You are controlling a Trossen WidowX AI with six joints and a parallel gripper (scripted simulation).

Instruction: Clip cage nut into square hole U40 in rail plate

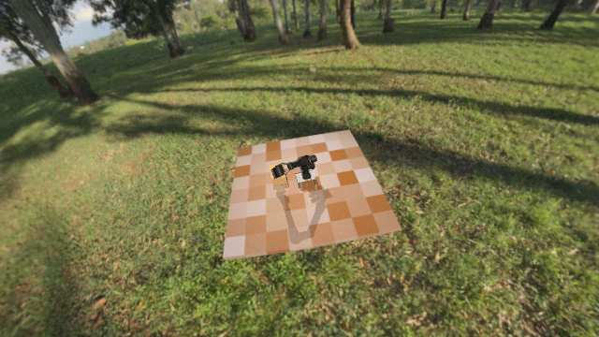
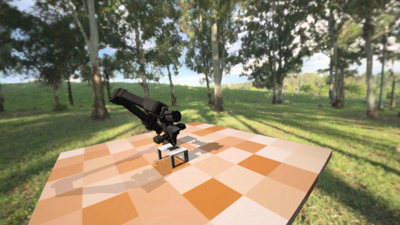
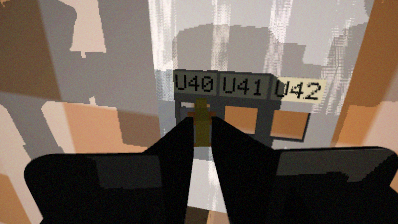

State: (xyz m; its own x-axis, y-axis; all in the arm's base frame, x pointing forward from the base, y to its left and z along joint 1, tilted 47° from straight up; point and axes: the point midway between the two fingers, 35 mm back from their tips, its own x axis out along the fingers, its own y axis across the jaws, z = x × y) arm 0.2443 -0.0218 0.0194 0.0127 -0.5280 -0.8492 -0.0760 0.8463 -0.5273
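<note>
Right now my gripper tip is 10 mm above the cage nut.
</note>
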